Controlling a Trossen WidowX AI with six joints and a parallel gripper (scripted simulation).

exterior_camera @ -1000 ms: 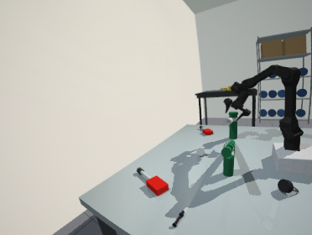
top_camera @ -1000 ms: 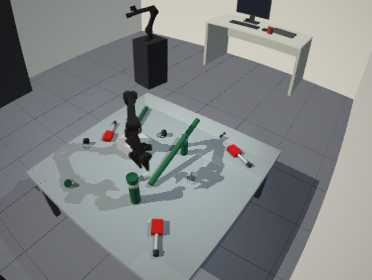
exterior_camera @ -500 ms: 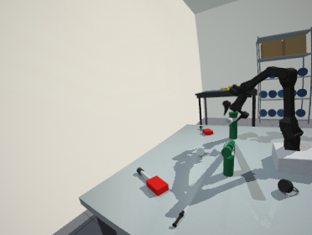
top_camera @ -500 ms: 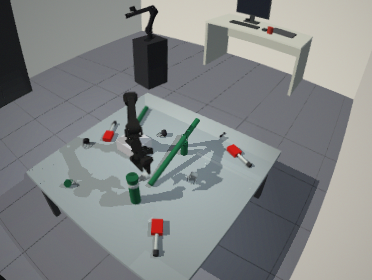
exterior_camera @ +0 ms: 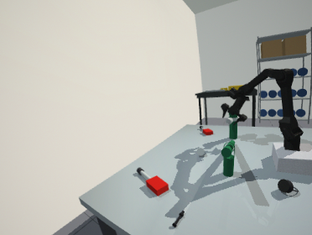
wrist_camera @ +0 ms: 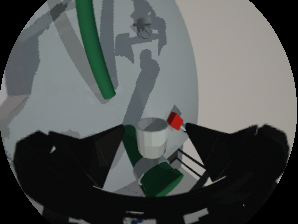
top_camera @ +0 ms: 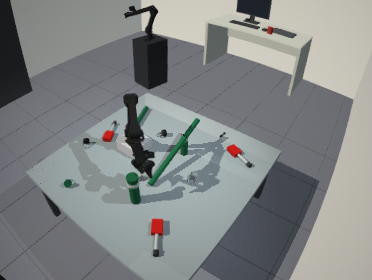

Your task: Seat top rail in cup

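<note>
Now: the rail-end cup 10 mm behind my gripper tip and 20 mm to the right of it. From my gripper tip the other things lie so: black bolt: 80 mm behind, 750 mm to the left, 150 mm below.
</note>
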